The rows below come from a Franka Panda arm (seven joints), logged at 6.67 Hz.
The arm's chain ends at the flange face. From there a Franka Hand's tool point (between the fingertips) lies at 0.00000 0.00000 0.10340 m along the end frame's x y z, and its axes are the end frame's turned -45 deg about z.
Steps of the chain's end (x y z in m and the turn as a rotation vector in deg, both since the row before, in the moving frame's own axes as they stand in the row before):
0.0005 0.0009 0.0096 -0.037 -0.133 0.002
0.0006 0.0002 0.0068 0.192 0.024 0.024
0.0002 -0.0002 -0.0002 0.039 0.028 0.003
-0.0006 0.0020 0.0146 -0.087 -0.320 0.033
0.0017 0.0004 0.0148 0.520 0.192 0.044
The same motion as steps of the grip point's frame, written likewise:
-0.0005 0.0009 0.0096 0.068 -0.120 0.002
0.0006 0.0004 0.0068 0.119 0.153 0.024
0.0004 0.0000 -0.0002 0.008 0.047 0.003
-0.0024 0.0007 0.0146 0.165 -0.288 0.033
0.0018 0.0011 0.0148 0.232 0.503 0.044

